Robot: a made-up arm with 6 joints. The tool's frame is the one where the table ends. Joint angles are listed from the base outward.
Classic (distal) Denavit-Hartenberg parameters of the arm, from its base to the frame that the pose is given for. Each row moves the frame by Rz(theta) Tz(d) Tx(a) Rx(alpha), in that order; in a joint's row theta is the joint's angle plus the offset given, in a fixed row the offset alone. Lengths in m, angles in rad.
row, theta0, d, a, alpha
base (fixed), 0, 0.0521, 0, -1.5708
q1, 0, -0.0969, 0.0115, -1.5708
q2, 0, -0.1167, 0.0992, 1.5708
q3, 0, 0.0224, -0.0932, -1.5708
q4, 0, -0.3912, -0.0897, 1.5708
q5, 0.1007, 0, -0.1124, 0
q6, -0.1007, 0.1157, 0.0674, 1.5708
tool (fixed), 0, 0.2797, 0, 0
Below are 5 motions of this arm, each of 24 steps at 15 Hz.
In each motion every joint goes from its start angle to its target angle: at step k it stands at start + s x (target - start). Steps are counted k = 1, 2, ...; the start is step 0. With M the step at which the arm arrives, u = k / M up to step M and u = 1 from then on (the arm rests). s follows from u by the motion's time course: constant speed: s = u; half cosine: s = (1 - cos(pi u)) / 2; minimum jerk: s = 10 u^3 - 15 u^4 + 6 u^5.
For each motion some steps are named. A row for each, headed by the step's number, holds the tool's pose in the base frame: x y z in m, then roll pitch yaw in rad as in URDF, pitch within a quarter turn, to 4 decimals.
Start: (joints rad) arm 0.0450 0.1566 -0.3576 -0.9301 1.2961 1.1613
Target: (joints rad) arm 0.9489 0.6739 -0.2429 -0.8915 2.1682 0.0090
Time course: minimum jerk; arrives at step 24
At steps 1, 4, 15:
1: -0.1086 0.0295 0.3395 -2.7600 0.8323 -2.1023
4: -0.0927 0.0360 0.3461 -2.8005 0.8228 -2.1492
15: 0.2614 0.1101 0.2799 3.0823 0.4088 -2.7589

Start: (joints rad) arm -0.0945 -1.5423 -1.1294 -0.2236 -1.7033 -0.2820
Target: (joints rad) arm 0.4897 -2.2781 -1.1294 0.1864 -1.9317 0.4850
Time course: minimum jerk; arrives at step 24
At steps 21, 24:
21: 0.0763 -0.5416 -0.0784 2.5870 -0.2099 -0.7122
24: 0.0807 -0.5422 -0.0785 2.5774 -0.2061 -0.6960

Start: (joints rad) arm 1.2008 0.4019 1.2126 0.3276 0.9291 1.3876
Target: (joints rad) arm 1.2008 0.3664 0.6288 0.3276 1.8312 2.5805
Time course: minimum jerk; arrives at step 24
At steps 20, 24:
20: 0.7222 0.1004 0.1505 -0.6580 -0.0550 0.0070
24: 0.7361 0.1000 0.1559 -0.6577 -0.0155 -0.0310

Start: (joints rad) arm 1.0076 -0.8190 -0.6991 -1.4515 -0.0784 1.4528
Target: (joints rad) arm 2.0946 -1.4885 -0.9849 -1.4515 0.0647 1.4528
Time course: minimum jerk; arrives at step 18
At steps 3, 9, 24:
3: 0.1007 -0.2399 0.4315 0.2411 0.6712 2.2368
9: 0.2107 -0.3304 0.2794 0.3787 0.2050 2.2912
24: 0.1948 -0.3943 0.0913 0.6130 -0.2627 2.0928

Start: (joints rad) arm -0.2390 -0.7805 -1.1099 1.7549 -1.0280 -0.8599
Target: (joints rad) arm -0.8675 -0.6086 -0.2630 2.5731 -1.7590 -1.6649
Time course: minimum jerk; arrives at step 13
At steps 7, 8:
7: -0.0900 0.1705 0.2968 1.9007 -0.3706 2.2467
8: -0.0317 0.1120 0.2816 1.9885 -0.3588 1.9230

